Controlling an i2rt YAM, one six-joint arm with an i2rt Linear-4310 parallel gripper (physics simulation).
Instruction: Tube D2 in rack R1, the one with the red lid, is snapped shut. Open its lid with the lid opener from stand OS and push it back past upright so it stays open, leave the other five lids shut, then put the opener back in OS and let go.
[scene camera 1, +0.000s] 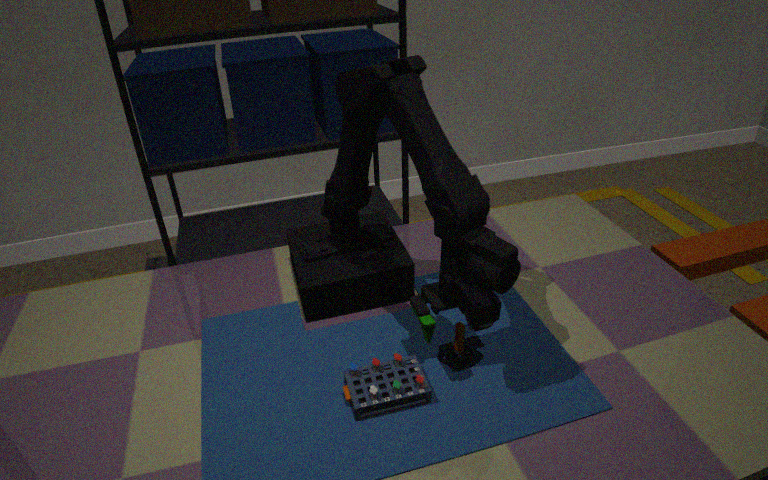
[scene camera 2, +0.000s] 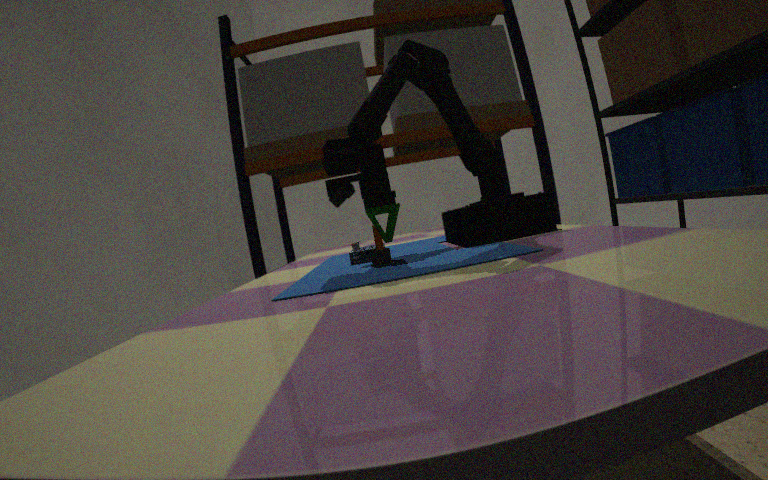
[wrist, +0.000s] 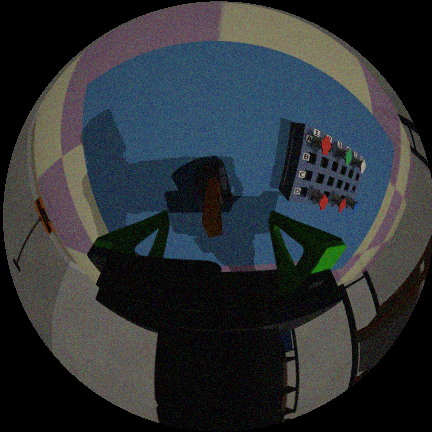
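Seen in the pictures: gripper, fingertip midpoint: (scene camera 1: 452, 334) (scene camera 2: 387, 240) (wrist: 218, 216); arm's base at its link origin: (scene camera 1: 346, 243) (scene camera 2: 494, 202).
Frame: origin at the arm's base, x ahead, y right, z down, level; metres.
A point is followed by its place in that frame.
The lid opener's orange-brown handle (scene camera 1: 459, 336) @(z 0.025, x 0.332, y -0.091 m) (scene camera 2: 377, 237) @(z 0.029, x 0.329, y -0.099 m) (wrist: 212, 212) @(z 0.009, x 0.335, y -0.093 m) stands up from the dark stand OS (scene camera 1: 461, 357) @(z 0.059, x 0.348, y -0.088 m) (scene camera 2: 381, 258) @(z 0.074, x 0.329, y -0.109 m) (wrist: 197, 172) @(z 0.060, x 0.344, y -0.107 m). My gripper (scene camera 1: 454, 332) @(z 0.041, x 0.308, y -0.091 m) (scene camera 2: 387, 238) @(z 0.041, x 0.308, y -0.091 m) (wrist: 218, 216) @(z 0.041, x 0.308, y -0.091 m) is open, its green fingers pointing down. In the wrist view its fingertips lie either side of the handle, apart from it; in scene camera 1 one finger is hidden behind the wrist. Rack R1 (scene camera 1: 393, 406) @(z 0.080, x 0.382, y 0.056 m) (scene camera 2: 360, 258) @(z 0.080, x 0.369, y 0.031 m) (wrist: 293, 160) @(z 0.080, x 0.350, y -0.005 m) lies beside the stand. The red lid of D2 (scene camera 1: 398, 357) @(z 0.040, x 0.321, y 0.019 m) (wrist: 323, 201) @(z 0.040, x 0.320, y 0.020 m) looks low; its latch is too small to judge.
Another red lid (scene camera 1: 376, 362) @(z 0.040, x 0.316, y 0.058 m) (wrist: 342, 205) @(z 0.040, x 0.314, y 0.059 m) and a blue lid (scene camera 1: 353, 369) @(z 0.040, x 0.315, y 0.098 m) (wrist: 355, 206) @(z 0.040, x 0.311, y 0.095 m) share D2's row. Red (scene camera 1: 419, 379) @(z 0.040, x 0.380, y 0.008 m) (wrist: 326, 145) @(z 0.040, x 0.379, y 0.008 m), green (scene camera 1: 397, 384) @(z 0.040, x 0.375, y 0.045 m) (wrist: 348, 157) @(z 0.040, x 0.373, y 0.046 m) and white (scene camera 1: 373, 389) @(z 0.040, x 0.369, y 0.084 m) (wrist: 363, 166) @(z 0.040, x 0.369, y 0.086 m) lids are in row A. The rack and stand are on a blue mat (scene camera 1: 266, 396) @(z 0.088, x 0.271, y 0.244 m).
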